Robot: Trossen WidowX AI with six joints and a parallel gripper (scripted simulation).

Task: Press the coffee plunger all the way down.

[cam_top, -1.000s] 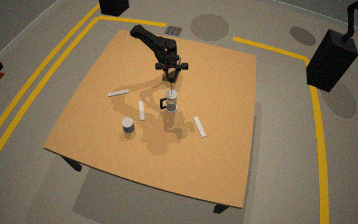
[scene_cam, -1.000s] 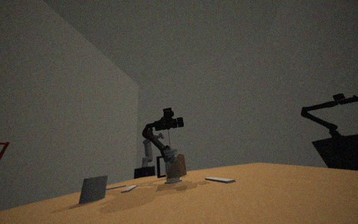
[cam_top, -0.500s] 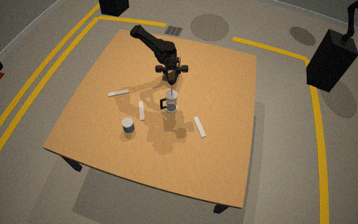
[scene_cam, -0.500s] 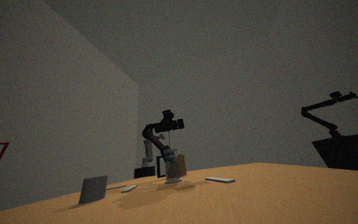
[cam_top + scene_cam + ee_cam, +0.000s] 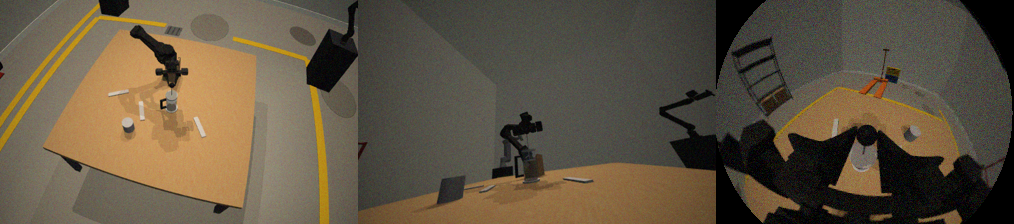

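Right now the glass coffee press is 12 cm below my gripper tip and 2 cm to the right of it.
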